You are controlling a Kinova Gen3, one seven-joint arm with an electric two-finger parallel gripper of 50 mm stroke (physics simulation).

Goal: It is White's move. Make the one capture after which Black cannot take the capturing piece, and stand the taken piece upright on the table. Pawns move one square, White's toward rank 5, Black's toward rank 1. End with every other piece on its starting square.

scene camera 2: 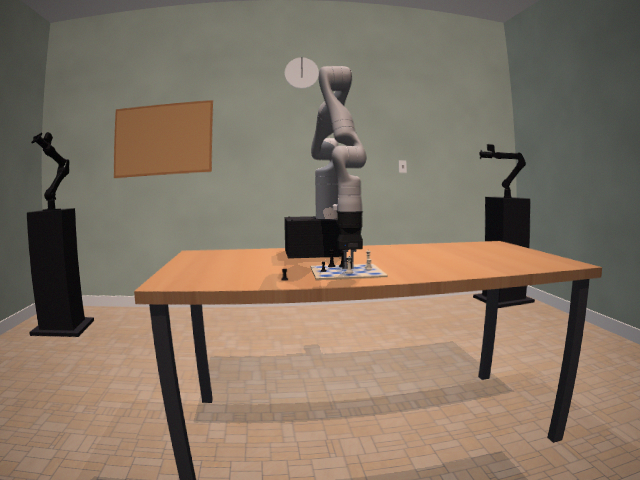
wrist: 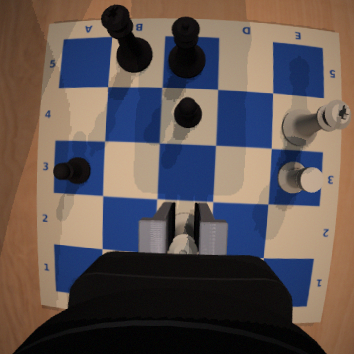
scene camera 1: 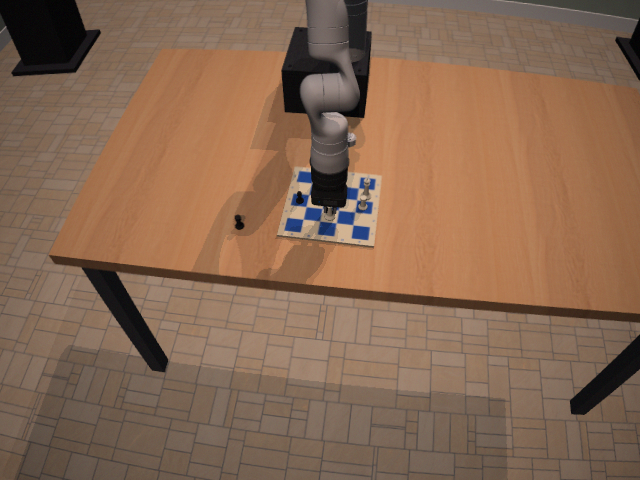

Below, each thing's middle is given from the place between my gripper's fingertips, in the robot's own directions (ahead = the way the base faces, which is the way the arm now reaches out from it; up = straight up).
Now: hand 3 cm past the chessboard (scene camera 1: pixel 351 226) and 1 cm above it. Round my hand: tall black piece (wrist: pixel 133 54): 11 cm behind, 3 cm to the right, 2 cm above.
